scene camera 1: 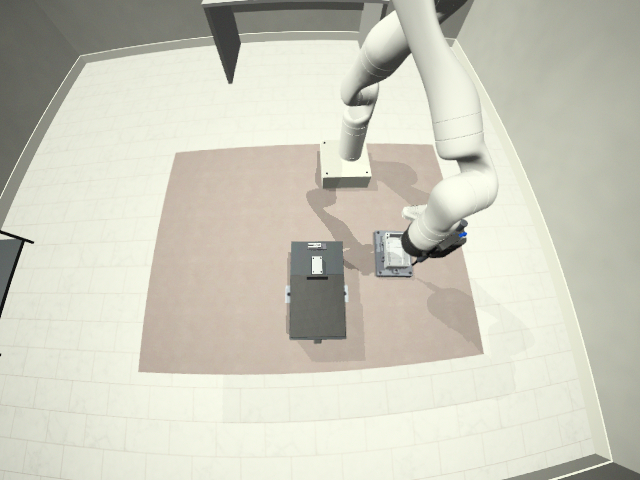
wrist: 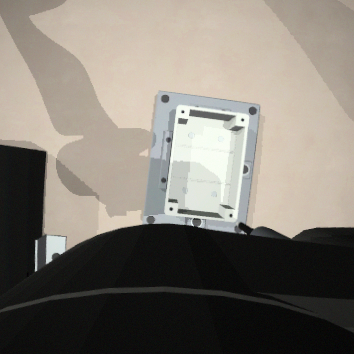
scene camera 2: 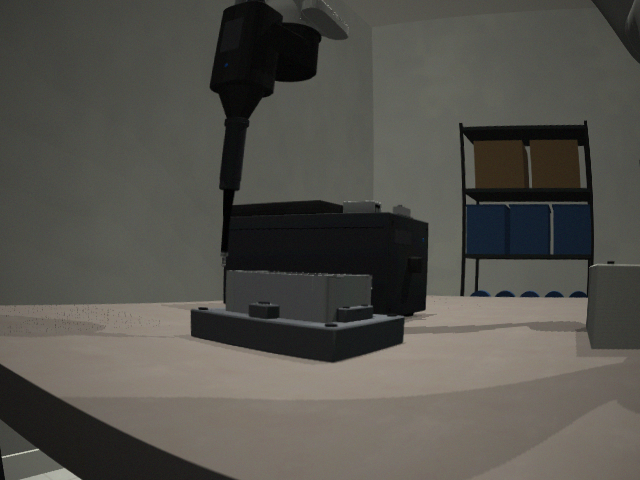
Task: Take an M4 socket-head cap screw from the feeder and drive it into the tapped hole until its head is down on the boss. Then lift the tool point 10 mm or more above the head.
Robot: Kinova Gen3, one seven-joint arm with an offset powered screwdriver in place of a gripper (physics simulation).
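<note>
My screwdriver point(scene camera 1: 413, 264) point(scene camera 2: 223, 262) point(wrist: 242, 226) points down, slightly tilted, with its tip near one corner of the pale open housing point(scene camera 2: 279, 291) point(wrist: 174, 162). A small light-grey screw point(scene camera 2: 223, 258) shows at the bit's end in scene camera 2, a little above the rim's height and just left of the housing's edge. In the wrist view the bit's dark end is outside the lower right corner boss point(wrist: 231, 215); the screw cannot be made out there. Each corner boss has a dark hole. The dark feeder point(scene camera 1: 316, 310) point(scene camera 2: 330, 248) point(wrist: 22, 195) stands apart from the housing.
The housing sits on a grey fixture plate point(scene camera 1: 379, 267) point(scene camera 2: 258, 330) point(wrist: 158, 200) with dark corner bolts and side clamps. The arm's base block point(scene camera 1: 345, 181) point(scene camera 2: 615, 307) stands behind. A shelf rack point(scene camera 2: 461, 206) with boxes stands at the back in scene camera 2.
</note>
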